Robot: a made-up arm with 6 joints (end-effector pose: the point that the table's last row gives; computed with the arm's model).
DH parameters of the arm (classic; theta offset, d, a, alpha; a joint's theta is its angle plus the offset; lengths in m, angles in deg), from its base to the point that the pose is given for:
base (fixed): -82.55 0 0.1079 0
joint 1: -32.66 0 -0.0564 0
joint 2: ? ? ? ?
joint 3: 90 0.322 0.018 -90
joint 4: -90 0.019 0.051 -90
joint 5: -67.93 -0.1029 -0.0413 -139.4
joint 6: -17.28 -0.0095 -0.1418 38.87
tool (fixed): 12.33 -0.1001 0 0
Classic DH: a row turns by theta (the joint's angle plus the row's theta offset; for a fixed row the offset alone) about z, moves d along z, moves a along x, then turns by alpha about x.
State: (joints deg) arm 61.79 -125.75 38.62 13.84 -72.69 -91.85
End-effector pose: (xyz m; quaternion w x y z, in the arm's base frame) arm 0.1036 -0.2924 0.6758 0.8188 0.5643 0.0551 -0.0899
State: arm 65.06 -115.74 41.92 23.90 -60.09 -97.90
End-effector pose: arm 0.1782 -0.2498 0.7054 0.7577 0.6185 0.1817 -0.1016
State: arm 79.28 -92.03 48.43 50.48 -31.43 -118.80
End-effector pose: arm 0.3267 -0.0193 0.7502 0.6750 0.4081 0.5972 -0.1455
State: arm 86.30 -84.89 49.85 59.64 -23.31 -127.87
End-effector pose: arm 0.3149 0.1016 0.7426 0.6788 0.2145 0.6881 -0.1407
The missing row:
joint 2: 25.2 0.621 -0.118 -90
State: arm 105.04 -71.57 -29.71 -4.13 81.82 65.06
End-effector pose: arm 0.0328 0.1498 0.5582 0.6590 0.3544 0.0523 0.6614
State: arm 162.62 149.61 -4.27 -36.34 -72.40 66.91
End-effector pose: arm 0.3137 -0.4856 0.7150 0.2603 0.2491 0.5445 0.7574
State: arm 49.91 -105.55 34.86 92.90 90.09 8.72
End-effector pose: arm 0.4355 -0.2551 0.7658 0.2902 0.7049 0.2629 -0.5914
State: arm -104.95 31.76 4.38 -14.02 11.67 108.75
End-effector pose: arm 0.1934 -0.4919 0.5503 0.6003 0.3154 -0.0912 0.7293
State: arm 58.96 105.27 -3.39 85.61 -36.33 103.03
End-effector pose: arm -0.2940 -0.0122 0.4797 0.4384 -0.0526 -0.8261 0.3502
